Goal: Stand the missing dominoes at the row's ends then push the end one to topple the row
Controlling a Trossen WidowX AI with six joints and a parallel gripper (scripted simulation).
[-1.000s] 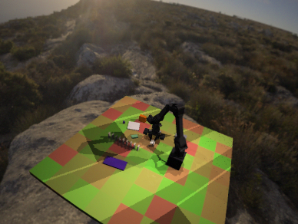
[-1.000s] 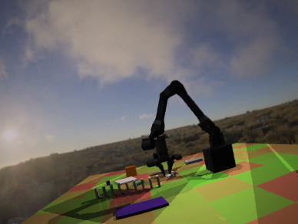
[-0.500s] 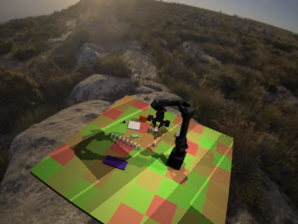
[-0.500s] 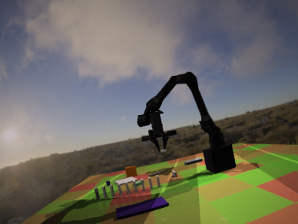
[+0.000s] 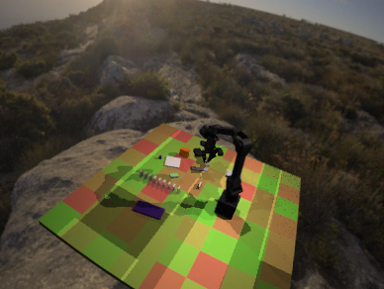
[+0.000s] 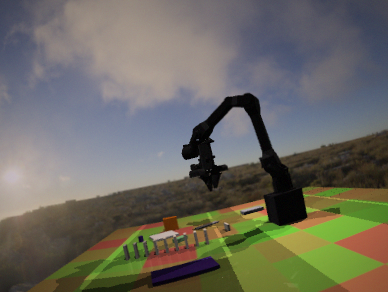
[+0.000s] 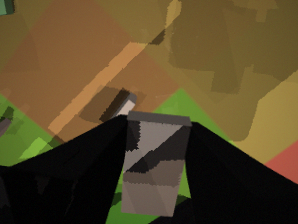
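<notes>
Right now my gripper tip is 160 mm above the long grey piece, 100 mm to the left of it and 30 mm short of it. The rest, counted from my gripper tip: green tile 180 mm ahead, 150 mm below, 50 mm to the left; then orange box 200 mm to the right, 190 mm ahead, 130 mm below; then white flat slab 240 mm ahead, 160 mm below, 80 mm to the right.
</notes>
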